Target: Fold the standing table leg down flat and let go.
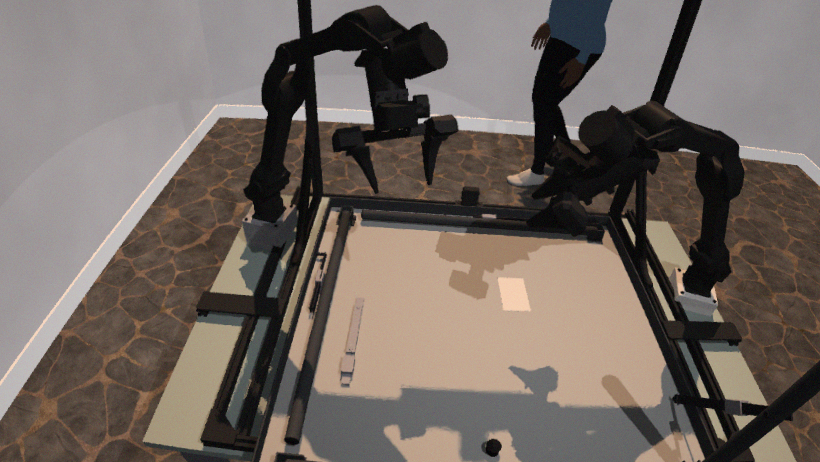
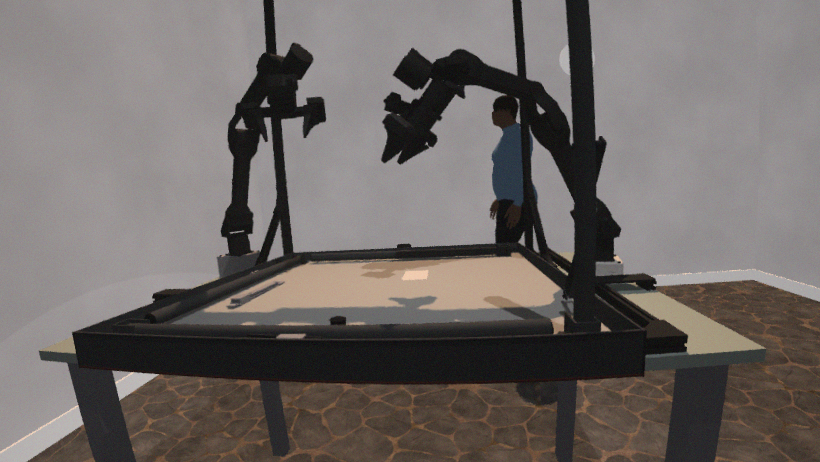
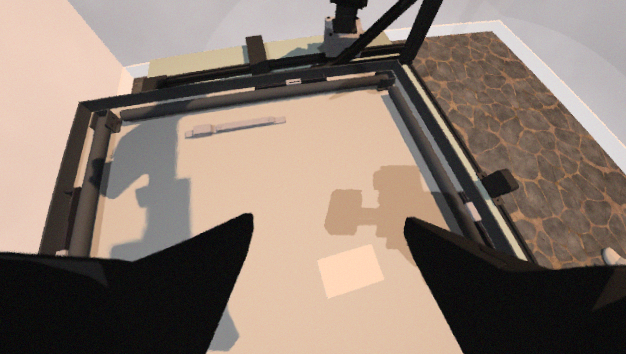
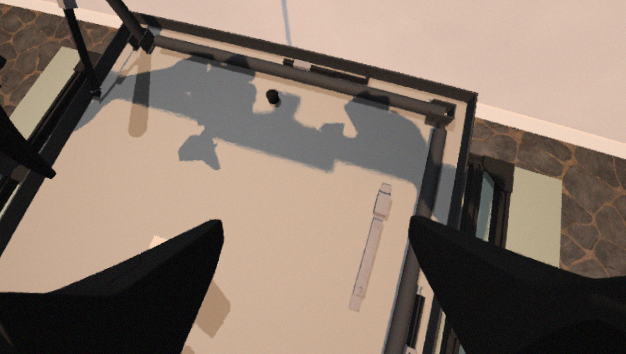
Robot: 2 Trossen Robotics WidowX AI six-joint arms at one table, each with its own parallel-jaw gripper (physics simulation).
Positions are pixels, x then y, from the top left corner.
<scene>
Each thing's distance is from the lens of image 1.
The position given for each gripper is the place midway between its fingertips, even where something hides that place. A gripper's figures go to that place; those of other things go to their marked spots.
left gripper (image 1: 530,210): 82 cm
right gripper (image 1: 403,189): 70 cm
grey bar (image 1: 348,363): 87 cm
</scene>
